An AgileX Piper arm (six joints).
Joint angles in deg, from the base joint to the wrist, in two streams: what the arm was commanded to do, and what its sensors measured. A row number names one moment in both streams.
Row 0, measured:
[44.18 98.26 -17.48 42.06 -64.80 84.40]
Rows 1 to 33, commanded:
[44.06 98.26 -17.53 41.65 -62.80 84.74]
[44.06 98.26 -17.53 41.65 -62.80 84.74]
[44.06 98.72 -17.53 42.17 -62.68 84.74]
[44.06 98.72 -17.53 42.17 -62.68 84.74]
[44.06 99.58 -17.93 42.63 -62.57 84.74]
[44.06 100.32 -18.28 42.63 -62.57 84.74]
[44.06 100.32 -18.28 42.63 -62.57 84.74]
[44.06 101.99 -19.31 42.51 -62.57 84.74]
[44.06 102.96 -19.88 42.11 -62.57 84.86]
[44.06 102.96 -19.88 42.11 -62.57 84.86]
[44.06 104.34 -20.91 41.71 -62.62 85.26]
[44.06 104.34 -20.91 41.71 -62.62 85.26]
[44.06 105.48 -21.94 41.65 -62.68 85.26]
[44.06 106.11 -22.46 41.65 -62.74 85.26]
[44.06 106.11 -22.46 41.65 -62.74 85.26]
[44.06 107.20 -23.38 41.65 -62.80 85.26]
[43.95 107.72 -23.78 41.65 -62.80 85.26]
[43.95 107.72 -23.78 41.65 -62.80 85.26]
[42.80 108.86 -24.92 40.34 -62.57 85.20]
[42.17 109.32 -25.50 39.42 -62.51 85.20]
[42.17 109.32 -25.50 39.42 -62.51 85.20]
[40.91 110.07 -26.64 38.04 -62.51 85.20]
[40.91 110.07 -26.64 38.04 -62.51 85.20]
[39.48 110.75 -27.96 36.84 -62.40 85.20]
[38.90 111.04 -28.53 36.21 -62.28 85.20]
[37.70 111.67 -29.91 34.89 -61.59 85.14]
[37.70 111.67 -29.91 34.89 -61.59 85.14]
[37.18 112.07 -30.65 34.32 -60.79 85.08]
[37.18 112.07 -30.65 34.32 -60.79 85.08]
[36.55 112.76 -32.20 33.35 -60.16 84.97]
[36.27 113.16 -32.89 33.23 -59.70 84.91]
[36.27 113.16 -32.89 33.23 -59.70 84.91]
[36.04 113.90 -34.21 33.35 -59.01 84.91]
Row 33, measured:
[36.67 113.10 -32.20 34.43 -60.28 85.31]
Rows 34 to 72, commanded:
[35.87 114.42 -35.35 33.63 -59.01 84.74]
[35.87 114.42 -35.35 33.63 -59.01 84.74]
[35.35 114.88 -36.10 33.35 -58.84 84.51]
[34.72 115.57 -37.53 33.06 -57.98 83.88]
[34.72 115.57 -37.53 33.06 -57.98 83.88]
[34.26 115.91 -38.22 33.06 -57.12 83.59]
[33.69 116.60 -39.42 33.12 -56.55 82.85]
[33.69 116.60 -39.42 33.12 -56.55 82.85]
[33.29 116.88 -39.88 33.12 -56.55 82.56]
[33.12 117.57 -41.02 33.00 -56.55 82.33]
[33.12 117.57 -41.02 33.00 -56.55 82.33]
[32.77 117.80 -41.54 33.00 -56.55 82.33]
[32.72 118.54 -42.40 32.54 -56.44 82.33]
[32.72 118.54 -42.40 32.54 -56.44 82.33]
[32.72 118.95 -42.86 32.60 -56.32 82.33]
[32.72 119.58 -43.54 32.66 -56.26 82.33]
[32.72 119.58 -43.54 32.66 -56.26 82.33]
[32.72 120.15 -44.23 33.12 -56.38 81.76]
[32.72 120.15 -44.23 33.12 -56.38 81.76]
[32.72 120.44 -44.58 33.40 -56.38 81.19]
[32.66 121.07 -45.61 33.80 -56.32 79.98]
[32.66 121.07 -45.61 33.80 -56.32 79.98]
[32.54 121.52 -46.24 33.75 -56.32 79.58]
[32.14 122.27 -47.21 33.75 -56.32 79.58]
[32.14 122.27 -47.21 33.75 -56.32 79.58]
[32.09 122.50 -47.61 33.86 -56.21 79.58]
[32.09 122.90 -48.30 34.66 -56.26 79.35]
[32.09 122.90 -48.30 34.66 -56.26 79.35]
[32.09 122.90 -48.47 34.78 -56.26 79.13]
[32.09 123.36 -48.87 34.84 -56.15 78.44]
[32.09 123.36 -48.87 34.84 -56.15 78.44]
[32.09 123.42 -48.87 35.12 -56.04 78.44]
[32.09 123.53 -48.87 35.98 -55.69 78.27]
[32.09 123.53 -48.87 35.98 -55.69 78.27]
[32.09 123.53 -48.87 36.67 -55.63 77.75]
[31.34 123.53 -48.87 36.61 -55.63 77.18]
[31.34 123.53 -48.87 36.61 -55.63 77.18]
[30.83 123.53 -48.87 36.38 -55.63 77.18]
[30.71 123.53 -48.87 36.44 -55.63 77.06]
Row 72, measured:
[31.57 123.76 -48.41 36.44 -55.41 78.21]
